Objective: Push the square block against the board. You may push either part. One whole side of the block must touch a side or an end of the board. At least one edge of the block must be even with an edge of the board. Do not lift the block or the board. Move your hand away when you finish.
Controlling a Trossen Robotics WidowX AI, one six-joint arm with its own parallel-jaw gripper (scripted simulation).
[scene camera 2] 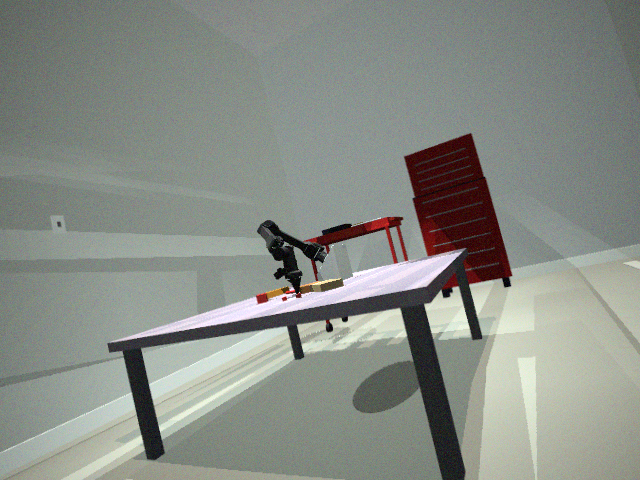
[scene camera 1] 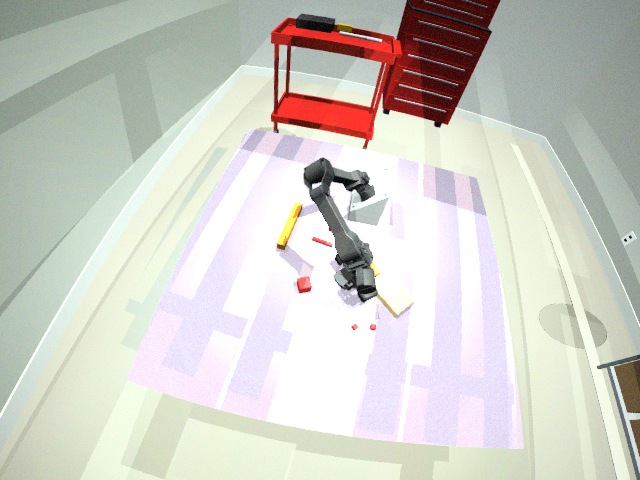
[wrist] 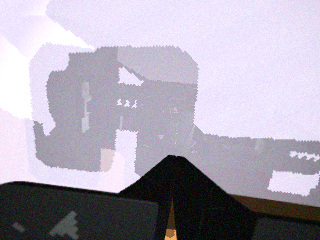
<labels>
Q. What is my gripper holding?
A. Nothing.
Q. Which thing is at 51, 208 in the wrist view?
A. My gripper.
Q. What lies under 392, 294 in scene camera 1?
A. A cream board.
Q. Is my gripper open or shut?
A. Shut.
</labels>
